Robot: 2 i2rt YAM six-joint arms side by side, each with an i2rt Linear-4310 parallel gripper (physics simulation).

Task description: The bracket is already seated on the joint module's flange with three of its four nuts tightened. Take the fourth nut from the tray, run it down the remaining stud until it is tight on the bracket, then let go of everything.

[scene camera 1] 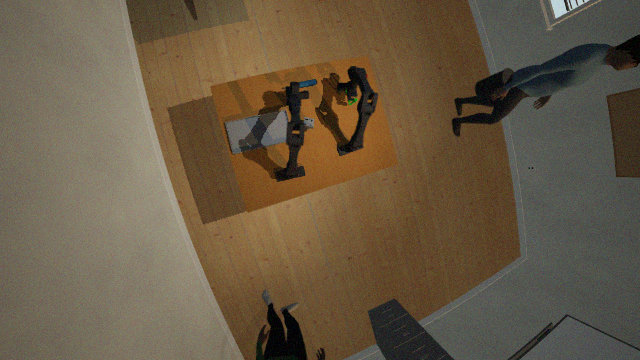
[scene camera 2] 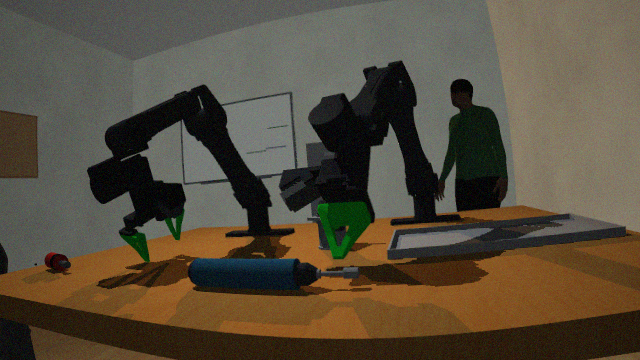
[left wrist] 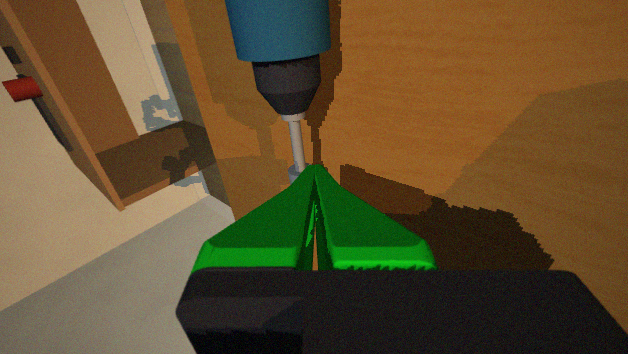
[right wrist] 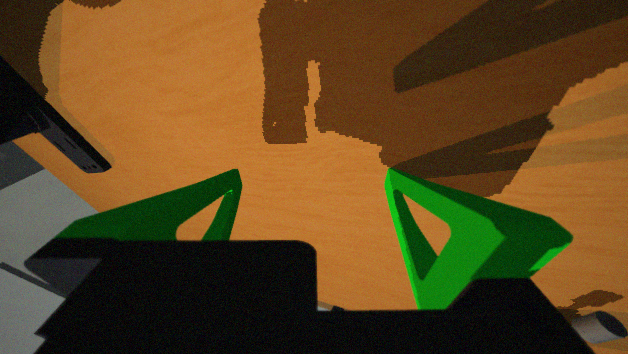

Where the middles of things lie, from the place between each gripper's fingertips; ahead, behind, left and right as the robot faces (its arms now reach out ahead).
Now: left hand 20 mm short of the metal tip (left wrist: 295, 170) and 10 mm above it. Round my left hand: grey tray (scene camera 2: 485, 234) (300 mm to the left, 190 mm behind, 30 mm below); then blue driver (scene camera 2: 272, 274) (90 mm to the right, 10 mm below, 10 mm ahead).
I see the blue driver 22 cm ahead of my right hand and 30 cm to the left of it. Also, from my right hand: grey tray (2 cm ahead, 69 cm to the left, 2 cm below); metal tip (23 cm ahead, 39 cm to the left).
